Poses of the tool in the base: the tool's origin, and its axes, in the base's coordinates. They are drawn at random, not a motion.
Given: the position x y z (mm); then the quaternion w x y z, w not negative.
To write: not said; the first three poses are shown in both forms.
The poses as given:
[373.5, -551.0, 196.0, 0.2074, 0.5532, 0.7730, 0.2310]
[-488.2, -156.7, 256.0, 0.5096, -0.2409, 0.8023, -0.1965]
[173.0, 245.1, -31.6, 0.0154, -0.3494, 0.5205, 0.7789]
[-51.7, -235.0, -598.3, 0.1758, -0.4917, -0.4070, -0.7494]
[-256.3, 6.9, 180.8, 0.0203, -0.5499, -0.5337, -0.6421]
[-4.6, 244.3, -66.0, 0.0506, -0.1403, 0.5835, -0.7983]
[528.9, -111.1, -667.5, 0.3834, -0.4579, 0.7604, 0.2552]
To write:
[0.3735, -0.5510, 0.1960, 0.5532, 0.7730, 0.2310, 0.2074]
[-0.4882, -0.1567, 0.2560, -0.2409, 0.8023, -0.1965, 0.5096]
[0.1730, 0.2451, -0.0316, -0.3494, 0.5205, 0.7789, 0.0154]
[-0.0517, -0.2350, -0.5983, -0.4917, -0.4070, -0.7494, 0.1758]
[-0.2563, 0.0069, 0.1808, -0.5499, -0.5337, -0.6421, 0.0203]
[-0.0046, 0.2443, -0.0660, -0.1403, 0.5835, -0.7983, 0.0506]
[0.5289, -0.1111, -0.6675, -0.4579, 0.7604, 0.2552, 0.3834]

